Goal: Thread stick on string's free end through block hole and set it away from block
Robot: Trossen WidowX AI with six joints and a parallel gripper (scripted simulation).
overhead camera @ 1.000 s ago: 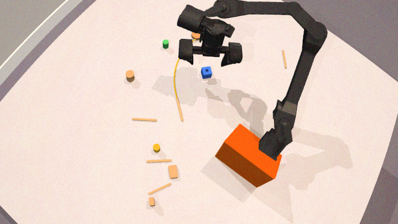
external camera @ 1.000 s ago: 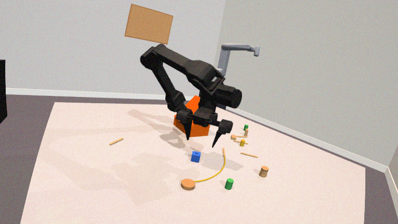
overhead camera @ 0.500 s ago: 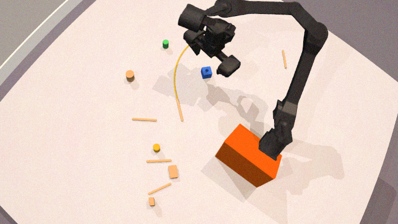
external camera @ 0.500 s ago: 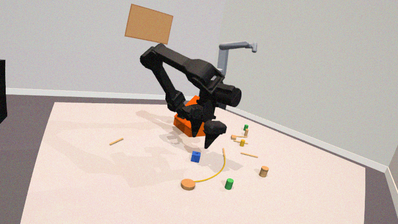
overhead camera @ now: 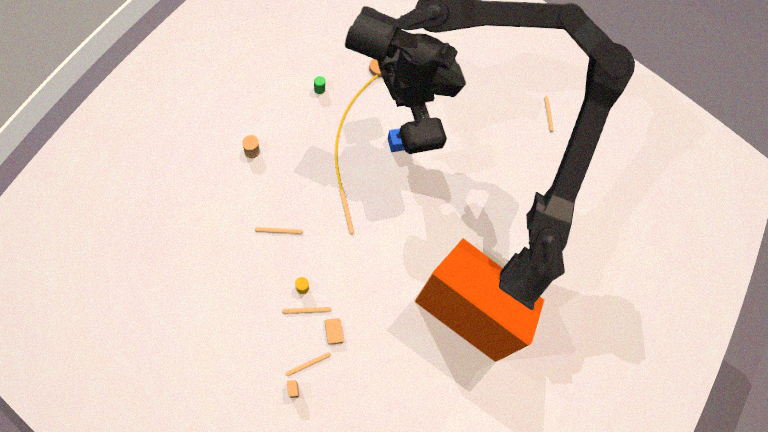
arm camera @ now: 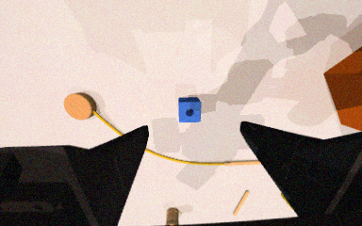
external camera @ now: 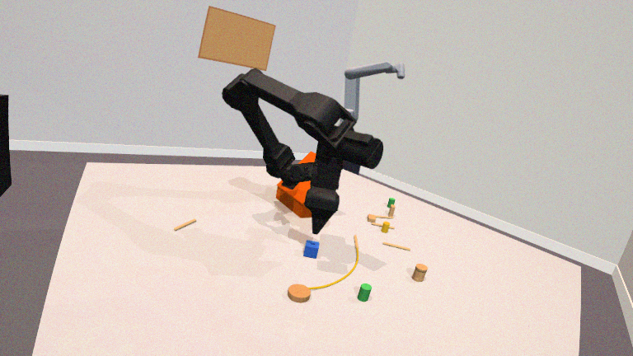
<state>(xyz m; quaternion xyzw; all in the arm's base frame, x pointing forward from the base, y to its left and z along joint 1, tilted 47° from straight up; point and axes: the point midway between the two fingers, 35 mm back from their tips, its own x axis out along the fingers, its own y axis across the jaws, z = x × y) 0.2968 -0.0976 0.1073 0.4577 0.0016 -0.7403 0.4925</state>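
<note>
Right now my gripper tip is 60 mm above the blue block. The rest, counted from my gripper tip: round wooden button 120 mm to the right, 110 mm ahead, 70 mm below; then thin wooden stick 140 mm to the left, 70 mm below, 10 mm ahead; then green cylinder 180 mm ahead, 60 mm below, 10 mm to the right.
</note>
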